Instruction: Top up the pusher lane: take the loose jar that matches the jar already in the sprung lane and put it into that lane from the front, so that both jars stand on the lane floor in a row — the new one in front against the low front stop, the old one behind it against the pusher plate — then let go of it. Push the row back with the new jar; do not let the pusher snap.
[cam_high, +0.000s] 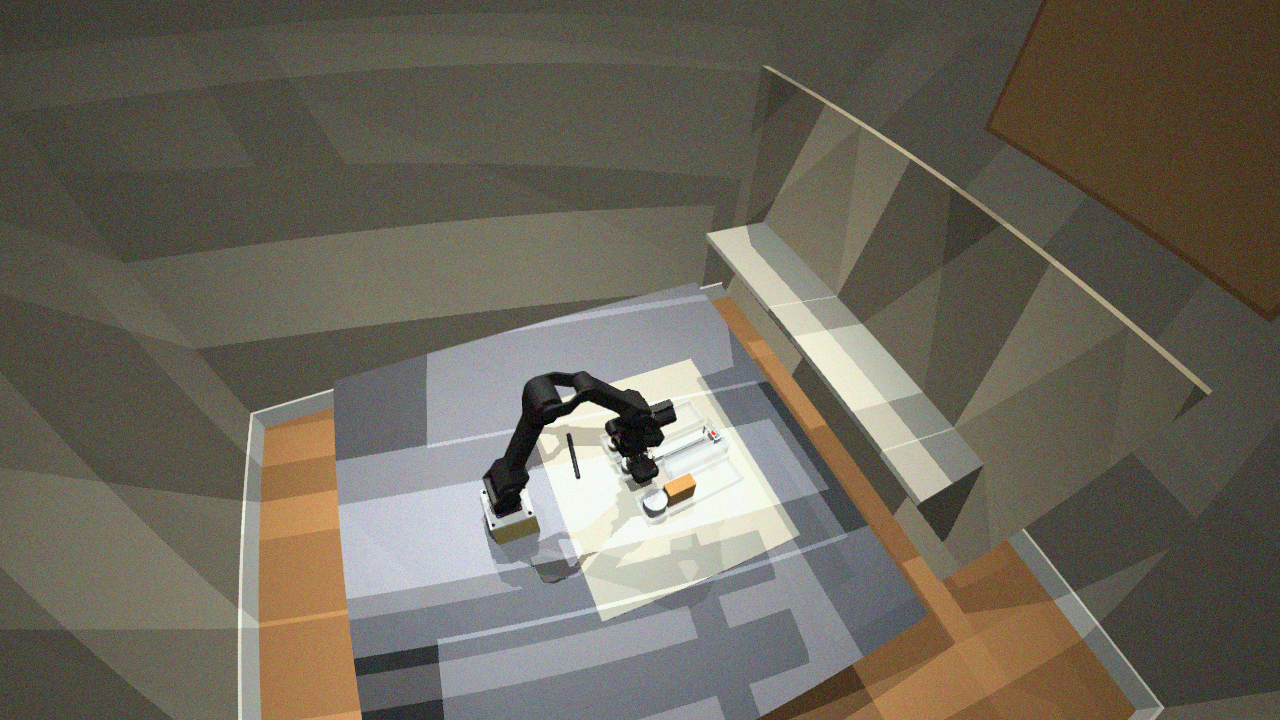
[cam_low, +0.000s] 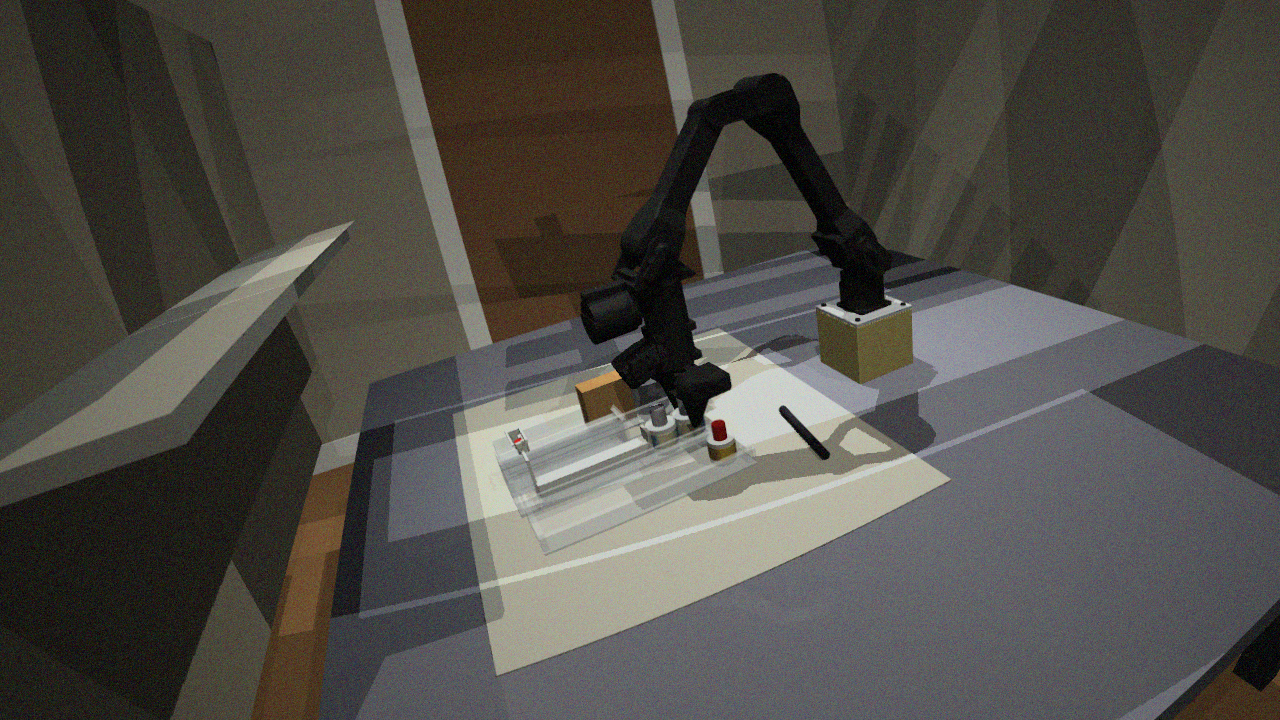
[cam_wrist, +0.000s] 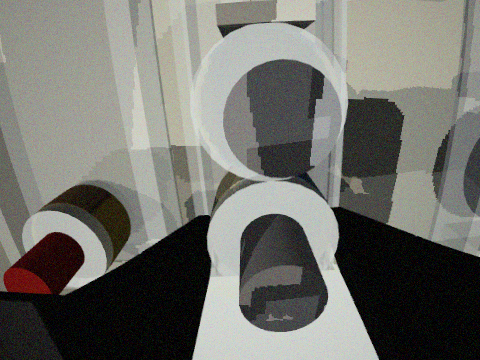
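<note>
Now: gripper tip 6 cm short of the cream mat, 3 cm to the left of it and 3 cm above it. The rest, counted from my gripper tip: wide grey cylinder (1 cm ahead, 13 cm to the right); brown box (8 cm ahead, 12 cm to the right, 1 cm above); pusher plate (15 cm ahead, 3 cm to the right, 2 cm above).
</note>
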